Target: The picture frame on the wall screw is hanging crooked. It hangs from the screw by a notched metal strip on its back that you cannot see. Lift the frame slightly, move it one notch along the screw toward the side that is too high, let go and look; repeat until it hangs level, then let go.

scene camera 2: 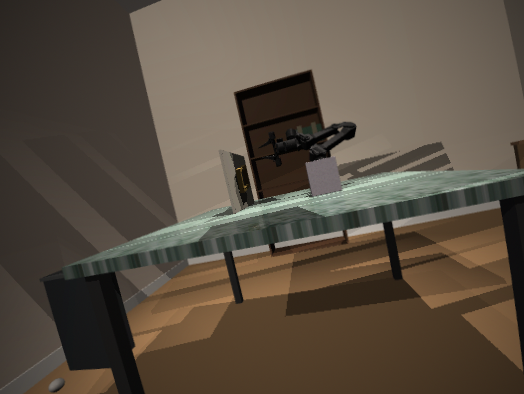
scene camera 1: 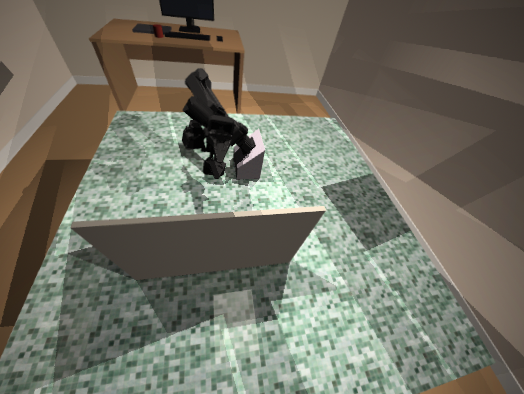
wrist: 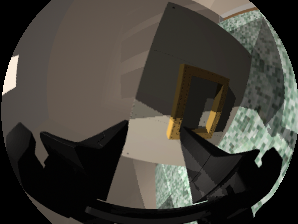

I see my gripper [scene camera 1: 218, 171], a gold picture frame [wrist: 198, 102] and a grey wall panel [scene camera 1: 154, 247].
My gripper shows as well in the wrist view [wrist: 155, 127]. The grey wall panel is seen too in scene camera 2 [scene camera 2: 230, 162] and in the wrist view [wrist: 195, 40]. Scene camera 1 misses the gold picture frame, which is hidden by the grey wall panel.
